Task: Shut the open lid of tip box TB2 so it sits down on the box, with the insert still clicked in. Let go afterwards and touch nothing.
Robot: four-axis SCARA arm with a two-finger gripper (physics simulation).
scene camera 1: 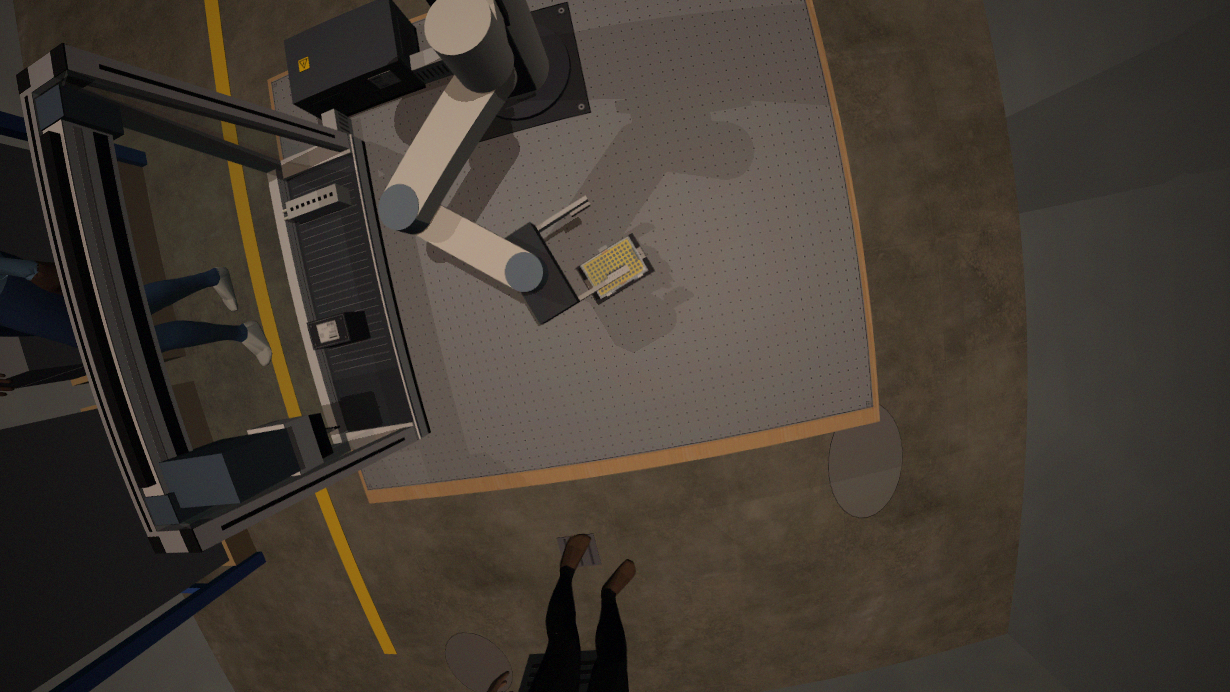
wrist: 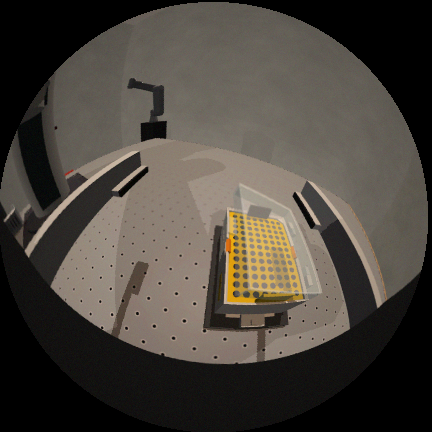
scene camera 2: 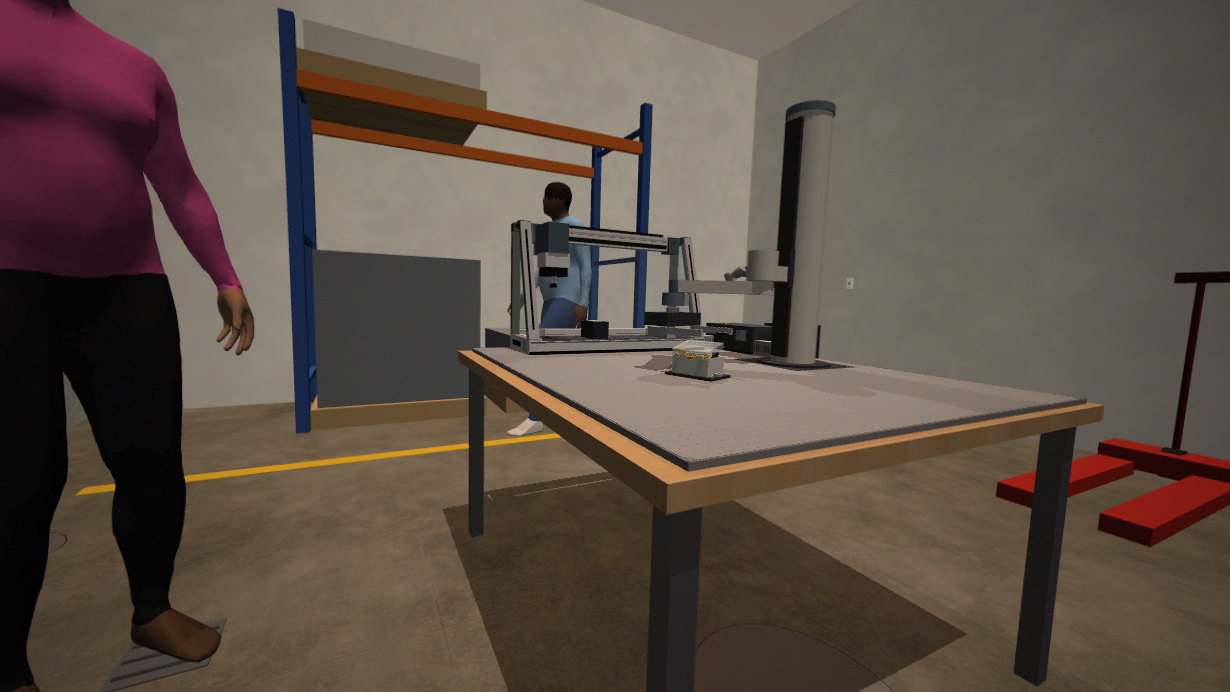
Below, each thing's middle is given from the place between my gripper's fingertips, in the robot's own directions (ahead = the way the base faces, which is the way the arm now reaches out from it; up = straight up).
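I can see that my gripper is 7 cm short of the clear lid [scene camera 1: 597, 268] and 5 cm above it. Counted from my hand, the tip box TB2 [scene camera 2: 708, 369] is 6 cm ahead and 8 cm below. Also counted from my hand, the black controller box [scene camera 2: 752, 330] is 54 cm to the right, 59 cm behind and 7 cm below. Going by their middles, the black controller box is the farthest from my gripper of the things named here.
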